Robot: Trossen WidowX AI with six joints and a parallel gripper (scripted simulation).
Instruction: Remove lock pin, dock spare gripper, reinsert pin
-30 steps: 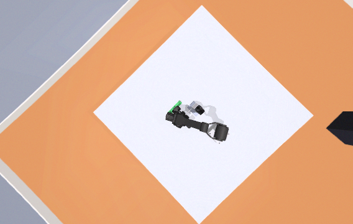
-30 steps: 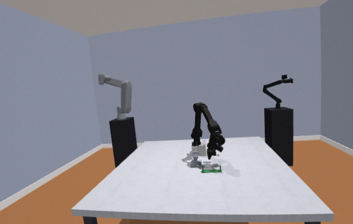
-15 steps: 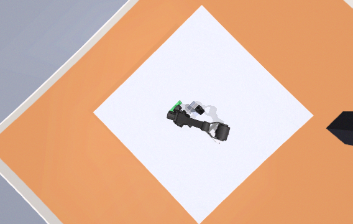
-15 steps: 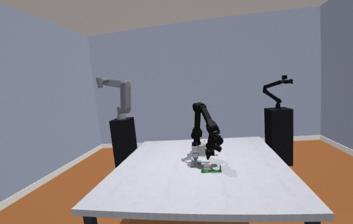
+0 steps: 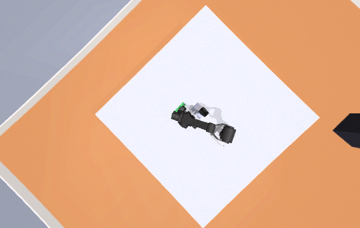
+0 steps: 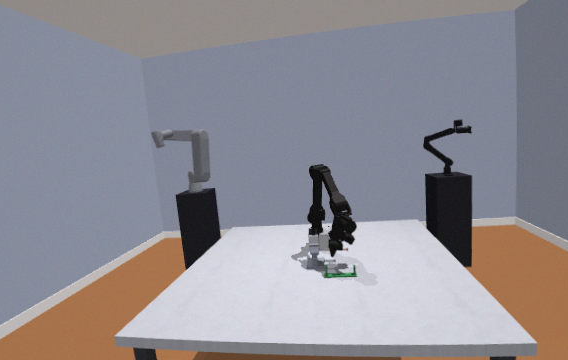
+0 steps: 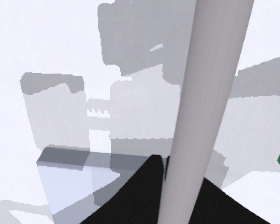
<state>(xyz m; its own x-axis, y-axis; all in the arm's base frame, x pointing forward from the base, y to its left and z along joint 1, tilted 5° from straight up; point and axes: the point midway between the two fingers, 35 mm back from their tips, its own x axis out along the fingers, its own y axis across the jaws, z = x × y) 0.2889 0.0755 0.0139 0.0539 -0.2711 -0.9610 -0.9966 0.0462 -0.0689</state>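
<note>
The bluish-grey socket lies 10 mm behind my gripper tip and 80 mm to the right of it. Also, from my gripper tip: spare gripper: 30 mm behind, 80 mm to the right, 70 mm above; green strip: 100 mm ahead, 30 mm to the left, 20 mm below.
</note>
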